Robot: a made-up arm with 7 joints.
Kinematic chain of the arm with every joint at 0, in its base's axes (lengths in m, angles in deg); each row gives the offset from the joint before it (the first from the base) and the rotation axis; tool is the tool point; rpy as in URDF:
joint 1: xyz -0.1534 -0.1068 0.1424 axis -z
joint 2: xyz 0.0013 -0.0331 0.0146 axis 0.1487 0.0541 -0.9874
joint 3: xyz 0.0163 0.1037 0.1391 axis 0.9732 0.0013 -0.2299
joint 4: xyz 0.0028 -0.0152 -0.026 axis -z
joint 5: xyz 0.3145 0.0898 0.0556 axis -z
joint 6: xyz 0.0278 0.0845 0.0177 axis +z
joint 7: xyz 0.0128 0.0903 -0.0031 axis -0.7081 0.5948 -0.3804
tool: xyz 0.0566 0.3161 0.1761 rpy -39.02 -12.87 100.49
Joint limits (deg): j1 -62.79..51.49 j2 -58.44..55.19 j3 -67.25..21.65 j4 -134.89..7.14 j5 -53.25..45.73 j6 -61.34..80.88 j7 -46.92..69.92
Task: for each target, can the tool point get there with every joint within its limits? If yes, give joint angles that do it. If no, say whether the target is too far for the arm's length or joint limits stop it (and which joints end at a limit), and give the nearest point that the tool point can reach.
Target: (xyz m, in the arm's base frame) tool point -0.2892 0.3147 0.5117
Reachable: yes | joints -11.78 14.98 -11.82 -30.27 -0.42 61.97 -10.41
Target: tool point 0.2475 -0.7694 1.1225
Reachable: no: too far | nearest point 0.2345 -0.6612 0.8513 | short by 0.292 m
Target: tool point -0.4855 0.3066 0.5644
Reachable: yes | joints 35.80 -16.80 -9.45 -85.39 -18.72 5.35 -26.90
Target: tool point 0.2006 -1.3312 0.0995
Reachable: no: too far | nearest point 0.1112 -1.0125 0.1541 | short by 0.335 m
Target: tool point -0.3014 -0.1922 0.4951
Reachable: yes | joints 4.08 13.29 -37.98 -107.57 -38.22 64.77 31.48
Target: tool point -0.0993 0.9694 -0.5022
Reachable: no: too far | nearest point -0.1200 0.6644 -0.2580 | short by 0.391 m
